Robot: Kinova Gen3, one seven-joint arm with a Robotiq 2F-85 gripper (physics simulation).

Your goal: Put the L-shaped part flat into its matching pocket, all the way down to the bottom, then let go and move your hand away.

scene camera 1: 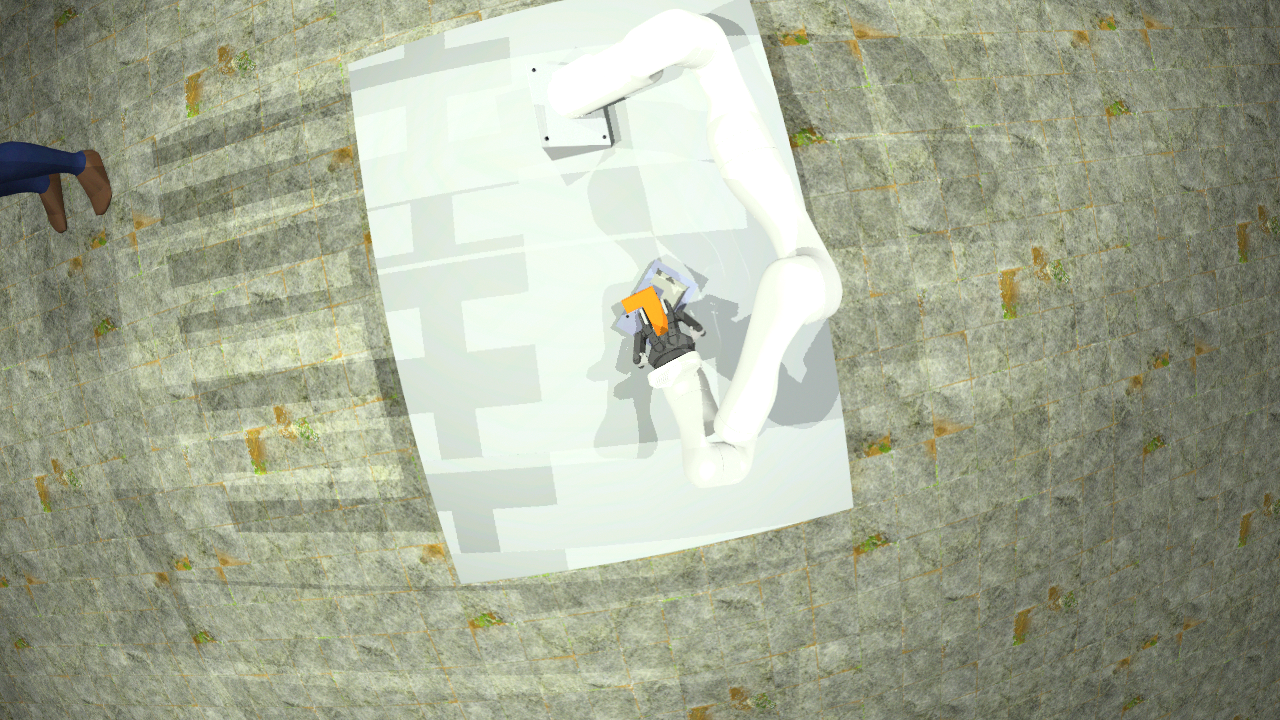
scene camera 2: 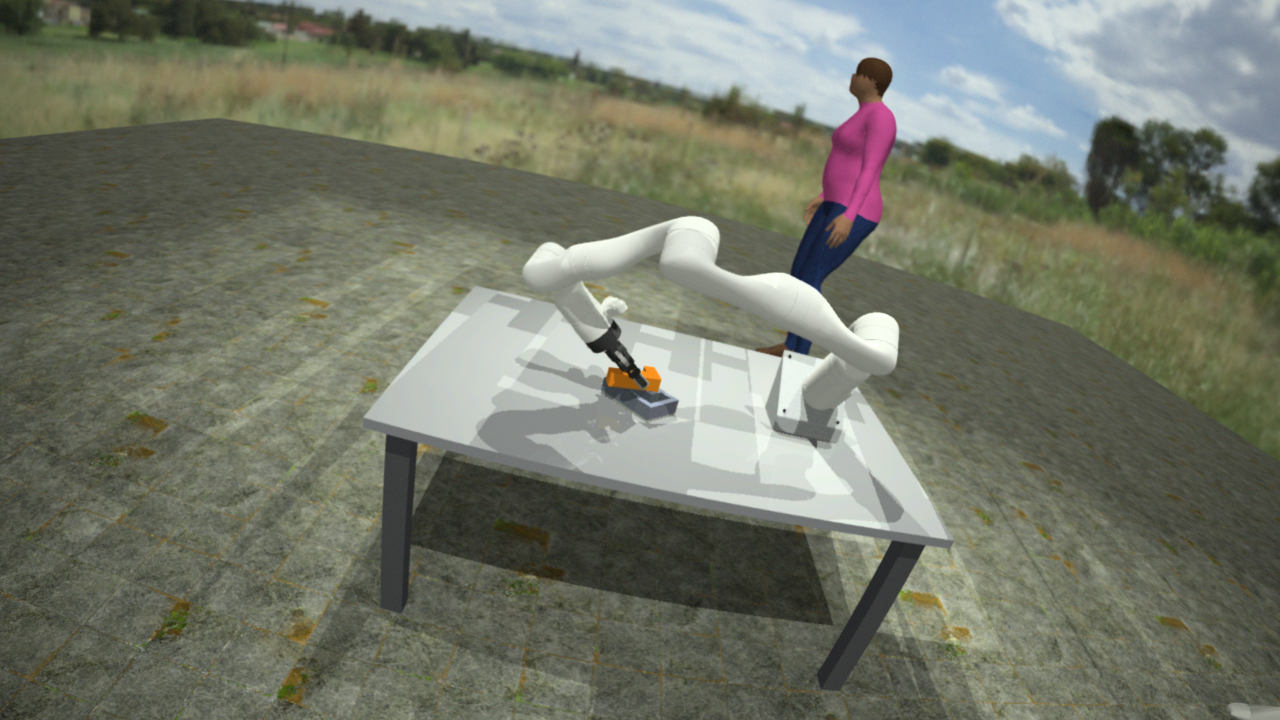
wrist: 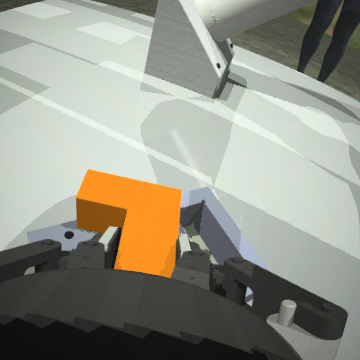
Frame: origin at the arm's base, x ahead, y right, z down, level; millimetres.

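Seen in the pictures: gripper, between the fingertips: (scene camera 1: 652,305) (scene camera 2: 643,383) (wrist: 146,245); arm's base, origin of its link: (scene camera 1: 567,96) (scene camera 2: 819,391) (wrist: 208,16).
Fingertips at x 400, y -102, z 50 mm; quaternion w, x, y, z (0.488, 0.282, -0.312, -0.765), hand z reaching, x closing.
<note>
Pixels of each thing's middle, then the offset from my fingertips to it. Level surfaces: height alone.
- orange L-shaped part, middle of its body: (wrist: 114,269) (scene camera 1: 650,321) (scene camera 2: 631,376) dx +27, dy +7, dz -7 mm
- blue-grey block, middle of its body: (wrist: 151,272) (scene camera 1: 656,304) (scene camera 2: 639,396) dx +1, dy -9, dz +26 mm
- grey-white table, height of its surface: dz +44 mm
The orange L-shaped part (scene camera 1: 649,302) (scene camera 2: 617,378) (wrist: 150,215) is between the fingers of my gripper (scene camera 1: 654,312) (scene camera 2: 641,383) (wrist: 146,245), which is shut on one leg of it. The other leg sticks out to the left in the wrist view. The part is over the blue-grey block (scene camera 1: 628,325) (scene camera 2: 660,410) (wrist: 223,216) with the pocket, and stands proud of its top. Whether it touches the block is hidden. Part of the open recess shows to the right of the part in the wrist view. The rest of the recess is covered by the part and fingers.
The block lies on the grey-white table (scene camera 1: 465,358) (scene camera 2: 447,394) (wrist: 40,145). The arm's base plate (scene camera 1: 577,134) (scene camera 2: 792,394) (wrist: 175,55) stands beyond the block in the wrist view. A person (scene camera 2: 859,161) stands behind the table in scene camera 2.
</note>
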